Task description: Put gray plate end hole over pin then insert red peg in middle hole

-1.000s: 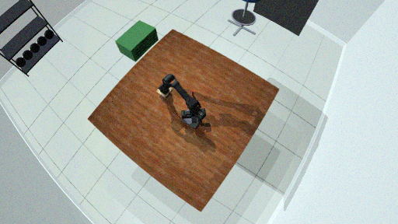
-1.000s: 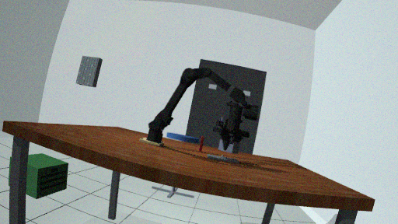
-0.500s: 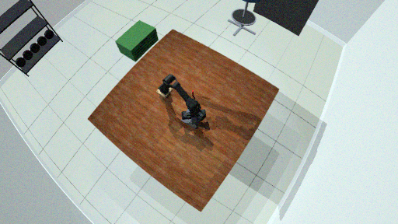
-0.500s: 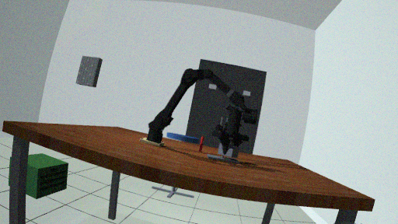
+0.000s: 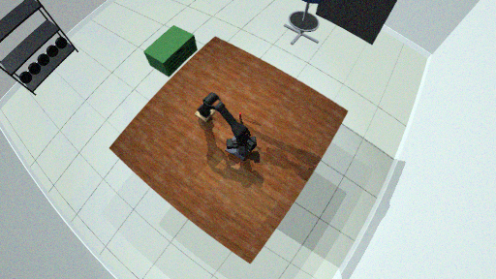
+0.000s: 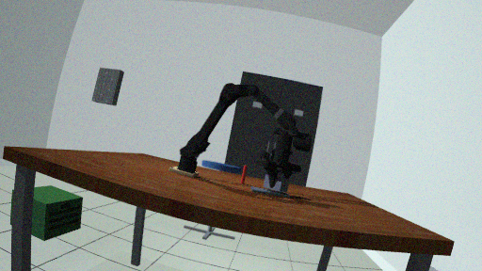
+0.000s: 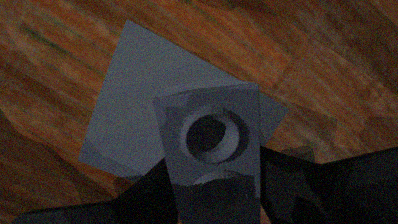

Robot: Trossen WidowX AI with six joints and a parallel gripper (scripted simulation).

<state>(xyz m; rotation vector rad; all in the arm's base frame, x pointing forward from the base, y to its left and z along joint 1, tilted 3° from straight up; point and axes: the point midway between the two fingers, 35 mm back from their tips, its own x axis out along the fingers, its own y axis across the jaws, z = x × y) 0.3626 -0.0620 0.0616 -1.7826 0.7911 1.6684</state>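
Right now the gray base is 20 mm behind my gripper tip, 10 mm to the left of it and 10 mm below it. From my gripper tip the other things lie so: gray plate 30 mm above; then red peg 140 mm behind, 180 mm to the left, 20 mm above.
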